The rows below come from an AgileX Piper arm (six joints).
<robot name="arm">
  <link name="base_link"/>
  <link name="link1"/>
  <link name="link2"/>
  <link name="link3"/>
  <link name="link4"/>
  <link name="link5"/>
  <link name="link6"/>
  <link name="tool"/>
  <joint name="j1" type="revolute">
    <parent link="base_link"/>
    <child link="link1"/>
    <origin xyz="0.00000 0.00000 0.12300"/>
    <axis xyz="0 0 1"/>
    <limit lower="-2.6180" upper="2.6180"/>
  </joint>
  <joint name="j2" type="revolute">
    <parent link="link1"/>
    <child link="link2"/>
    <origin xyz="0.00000 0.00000 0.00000"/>
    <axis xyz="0 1 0"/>
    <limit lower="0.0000" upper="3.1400"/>
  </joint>
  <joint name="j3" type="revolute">
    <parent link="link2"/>
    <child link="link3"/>
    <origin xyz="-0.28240 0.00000 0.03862"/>
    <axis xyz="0 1 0"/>
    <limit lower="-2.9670" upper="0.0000"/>
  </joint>
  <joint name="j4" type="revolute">
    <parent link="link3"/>
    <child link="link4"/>
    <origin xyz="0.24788 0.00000 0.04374"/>
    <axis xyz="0.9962 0 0.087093"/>
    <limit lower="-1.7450" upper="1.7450"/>
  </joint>
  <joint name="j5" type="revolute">
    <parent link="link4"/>
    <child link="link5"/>
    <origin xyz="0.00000 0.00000 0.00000"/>
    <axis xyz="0 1 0"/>
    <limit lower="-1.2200" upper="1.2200"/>
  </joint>
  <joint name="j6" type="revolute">
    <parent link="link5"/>
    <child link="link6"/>
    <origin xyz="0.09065 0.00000 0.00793"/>
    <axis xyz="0.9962 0 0.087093"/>
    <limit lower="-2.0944" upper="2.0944"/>
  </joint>
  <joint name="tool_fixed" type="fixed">
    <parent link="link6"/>
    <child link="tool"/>
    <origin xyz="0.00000 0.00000 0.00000" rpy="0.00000 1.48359 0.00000"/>
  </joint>
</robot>
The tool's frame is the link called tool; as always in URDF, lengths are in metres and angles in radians.
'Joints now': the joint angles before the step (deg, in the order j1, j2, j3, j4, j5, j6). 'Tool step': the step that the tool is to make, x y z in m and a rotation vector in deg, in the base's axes. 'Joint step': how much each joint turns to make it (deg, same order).
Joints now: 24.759, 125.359, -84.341, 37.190, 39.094, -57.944
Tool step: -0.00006, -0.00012, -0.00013, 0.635, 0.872, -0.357
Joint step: -0.165, 0.116, -0.105, 0.874, 0.653, 0.000
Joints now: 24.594, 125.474, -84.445, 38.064, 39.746, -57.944
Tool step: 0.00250, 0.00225, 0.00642, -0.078, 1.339, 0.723
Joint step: -0.003, 0.266, -2.276, -1.477, 3.122, 1.942
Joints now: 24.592, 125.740, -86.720, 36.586, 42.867, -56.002
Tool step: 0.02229, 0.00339, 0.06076, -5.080, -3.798, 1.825
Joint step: 0.207, -0.864, -14.046, -13.369, 11.130, 10.565
